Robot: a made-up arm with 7 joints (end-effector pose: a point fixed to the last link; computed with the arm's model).
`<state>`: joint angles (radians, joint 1 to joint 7).
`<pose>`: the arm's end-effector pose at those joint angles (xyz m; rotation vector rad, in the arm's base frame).
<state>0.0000 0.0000 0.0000 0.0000 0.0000 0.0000 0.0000</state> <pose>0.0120 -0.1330 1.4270 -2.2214 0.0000 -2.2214</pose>
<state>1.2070 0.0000 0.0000 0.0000 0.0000 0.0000 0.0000</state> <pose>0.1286 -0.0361 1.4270 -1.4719 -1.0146 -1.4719</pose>
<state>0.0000 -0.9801 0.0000 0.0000 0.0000 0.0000 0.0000</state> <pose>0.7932 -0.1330 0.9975 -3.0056 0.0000 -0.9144</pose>
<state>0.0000 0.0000 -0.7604 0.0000 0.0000 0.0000 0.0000</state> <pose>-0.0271 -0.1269 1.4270 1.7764 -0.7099 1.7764</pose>
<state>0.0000 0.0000 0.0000 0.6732 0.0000 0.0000 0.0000</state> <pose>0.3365 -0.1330 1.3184 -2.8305 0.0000 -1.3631</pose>
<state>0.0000 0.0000 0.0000 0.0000 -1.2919 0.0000 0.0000</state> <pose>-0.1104 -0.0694 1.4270 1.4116 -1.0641 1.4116</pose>
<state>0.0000 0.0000 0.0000 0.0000 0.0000 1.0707 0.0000</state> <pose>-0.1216 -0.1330 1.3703 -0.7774 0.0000 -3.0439</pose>
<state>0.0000 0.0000 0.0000 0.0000 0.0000 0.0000 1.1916</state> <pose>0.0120 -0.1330 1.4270 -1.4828 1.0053 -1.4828</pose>
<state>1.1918 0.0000 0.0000 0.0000 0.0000 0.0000 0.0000</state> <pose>0.1280 -0.0381 1.4270 -1.4827 -1.0054 -1.4827</pose>
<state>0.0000 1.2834 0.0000 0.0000 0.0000 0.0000 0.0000</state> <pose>-0.9048 -0.1330 0.7599 -0.4499 0.0000 -3.1092</pose>
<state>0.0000 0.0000 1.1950 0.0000 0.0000 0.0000 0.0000</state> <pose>0.0528 -0.0889 1.4270 -1.4804 -1.0074 -1.4804</pose>
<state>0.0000 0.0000 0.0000 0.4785 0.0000 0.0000 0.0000</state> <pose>0.2513 -0.1330 1.3720 -2.6846 0.0000 -1.6317</pose>
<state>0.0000 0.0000 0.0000 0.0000 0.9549 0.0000 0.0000</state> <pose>0.0962 -0.0698 1.4270 -1.6467 -0.8520 -1.6467</pose>
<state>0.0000 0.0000 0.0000 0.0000 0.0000 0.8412 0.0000</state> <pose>-0.0994 -0.1330 1.3941 -1.1208 0.0000 -2.9349</pose>
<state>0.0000 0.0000 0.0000 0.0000 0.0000 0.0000 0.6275</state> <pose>0.0120 -0.1330 1.4270 -1.8619 0.6041 -1.8619</pose>
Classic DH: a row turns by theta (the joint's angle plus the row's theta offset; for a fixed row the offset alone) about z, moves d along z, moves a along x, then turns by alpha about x. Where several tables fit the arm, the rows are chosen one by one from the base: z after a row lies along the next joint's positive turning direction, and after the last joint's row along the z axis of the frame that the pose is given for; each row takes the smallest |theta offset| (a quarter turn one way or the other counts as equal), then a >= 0, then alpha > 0; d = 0 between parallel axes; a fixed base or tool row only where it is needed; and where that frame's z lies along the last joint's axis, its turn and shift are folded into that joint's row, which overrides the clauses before.
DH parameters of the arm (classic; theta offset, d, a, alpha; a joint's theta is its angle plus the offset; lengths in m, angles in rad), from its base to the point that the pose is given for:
joint 1: 0 0.48 0 1.5708
joint 2: 0 0.081 0 -1.5708
joint 3: 0 0.429 0.019 -1.5708
joint 4: 0 0.061 -0.026 1.5708
joint 5: 0 0.377 0 1.5708
joint 6: 1.5708 0.113 0.141 1.5708
joint 7: 0 0.019 0 0

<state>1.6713 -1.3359 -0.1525 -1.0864 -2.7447 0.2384 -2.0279</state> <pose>-0.2084 0.4842 1.0471 0.9594 0.4240 0.0154</pose>
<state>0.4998 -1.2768 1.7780 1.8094 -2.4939 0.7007 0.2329</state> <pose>0.0322 0.4475 0.8647 -0.6080 -2.0837 -1.8047</pose>
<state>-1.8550 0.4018 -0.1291 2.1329 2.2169 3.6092 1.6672</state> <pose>0.0267 -0.1136 0.8155 -2.1341 0.7072 0.9676</pose>
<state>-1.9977 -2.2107 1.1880 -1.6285 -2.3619 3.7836 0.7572</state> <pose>-0.3600 -0.1768 0.4609 1.7191 -0.0086 0.6127</pose>
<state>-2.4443 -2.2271 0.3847 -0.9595 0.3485 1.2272 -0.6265</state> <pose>-0.7237 -0.1958 0.3869 0.4551 -1.5452 0.4603</pose>
